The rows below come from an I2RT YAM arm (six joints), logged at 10 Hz.
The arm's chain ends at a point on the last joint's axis. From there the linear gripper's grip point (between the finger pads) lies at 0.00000 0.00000 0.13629 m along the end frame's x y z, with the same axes.
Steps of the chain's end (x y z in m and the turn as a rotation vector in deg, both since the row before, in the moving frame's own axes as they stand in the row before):
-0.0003 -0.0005 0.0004 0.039 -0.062 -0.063
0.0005 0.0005 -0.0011 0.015 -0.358 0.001
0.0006 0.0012 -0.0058 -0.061 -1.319 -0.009
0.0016 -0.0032 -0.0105 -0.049 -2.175 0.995
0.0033 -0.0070 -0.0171 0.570 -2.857 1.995
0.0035 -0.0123 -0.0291 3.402 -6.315 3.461
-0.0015 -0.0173 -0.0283 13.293 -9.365 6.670
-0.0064 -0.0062 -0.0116 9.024 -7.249 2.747
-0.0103 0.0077 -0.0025 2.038 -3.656 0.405
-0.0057 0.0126 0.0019 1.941 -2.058 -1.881
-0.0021 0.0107 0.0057 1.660 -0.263 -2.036
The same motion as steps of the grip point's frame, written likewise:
-0.0004 -0.0006 0.0004 0.039 -0.062 -0.063
-0.0004 0.0005 -0.0011 0.015 -0.358 0.001
-0.0025 0.0013 -0.0058 -0.061 -1.319 -0.009
-0.0036 -0.0031 -0.0106 -0.049 -2.175 0.995
-0.0035 -0.0085 -0.0173 0.570 -2.857 1.995
-0.0112 -0.0208 -0.0302 3.402 -6.315 3.461
-0.0216 -0.0497 -0.0337 13.293 -9.365 6.670
-0.0230 -0.0279 -0.0144 9.024 -7.249 2.747
-0.0190 0.0028 -0.0029 2.038 -3.656 0.405
-0.0107 0.0081 0.0017 1.941 -2.058 -1.881
-0.0028 0.0068 0.0056 1.660 -0.263 -2.036

